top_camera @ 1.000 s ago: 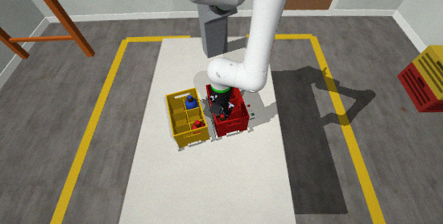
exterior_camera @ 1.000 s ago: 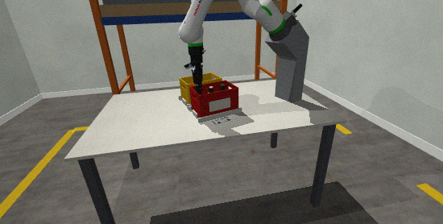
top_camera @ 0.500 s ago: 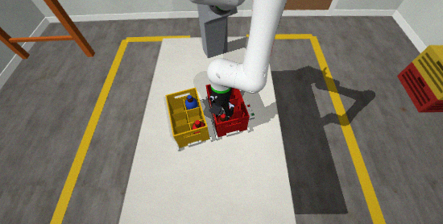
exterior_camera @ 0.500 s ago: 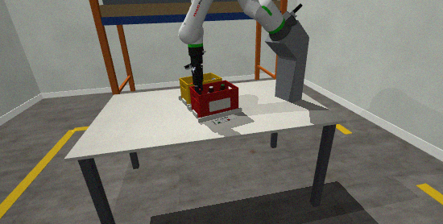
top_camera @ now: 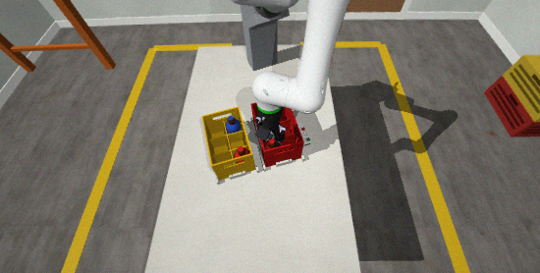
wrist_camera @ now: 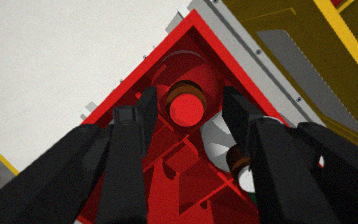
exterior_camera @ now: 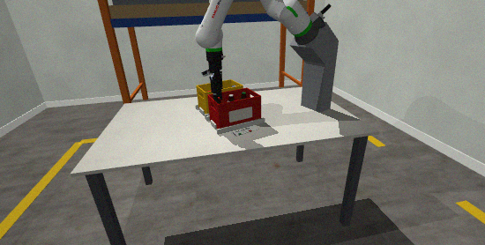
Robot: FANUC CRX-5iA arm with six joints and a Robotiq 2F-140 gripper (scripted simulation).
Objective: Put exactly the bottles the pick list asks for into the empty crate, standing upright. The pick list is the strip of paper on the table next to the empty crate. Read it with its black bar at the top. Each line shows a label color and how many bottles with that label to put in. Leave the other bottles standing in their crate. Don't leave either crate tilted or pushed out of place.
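Right now my hand is 80 mm above the red-labelled bottle. Round my hand: white-capped bottle: 80 mm behind, 40 mm to the right, 80 mm below; then green-label bottle: 150 mm behind, 90 mm to the right, 80 mm below; then red crate: 100 mm behind, 90 mm below.
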